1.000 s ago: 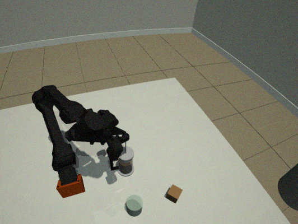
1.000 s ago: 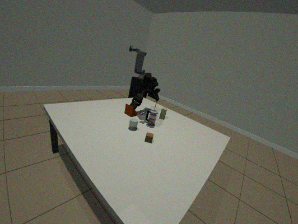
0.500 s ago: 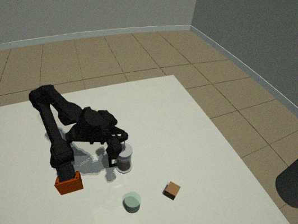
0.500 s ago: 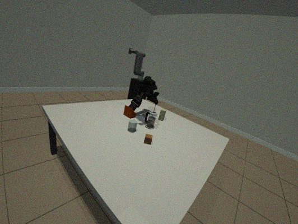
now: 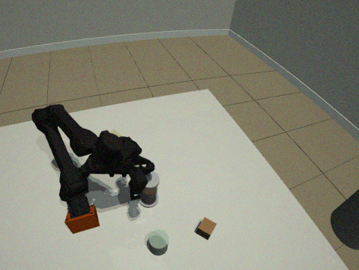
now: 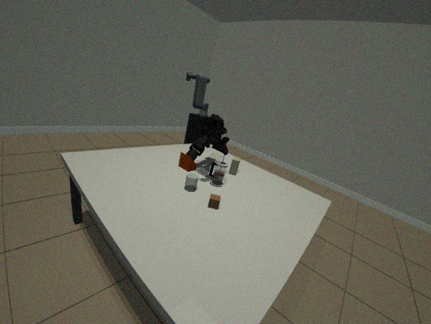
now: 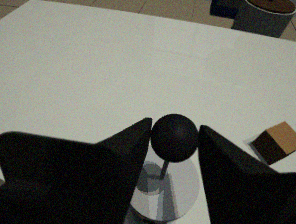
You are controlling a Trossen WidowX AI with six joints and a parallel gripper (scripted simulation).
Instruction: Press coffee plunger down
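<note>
My gripper tip is now 30 mm past the coffee press and 110 mm above it.
</note>
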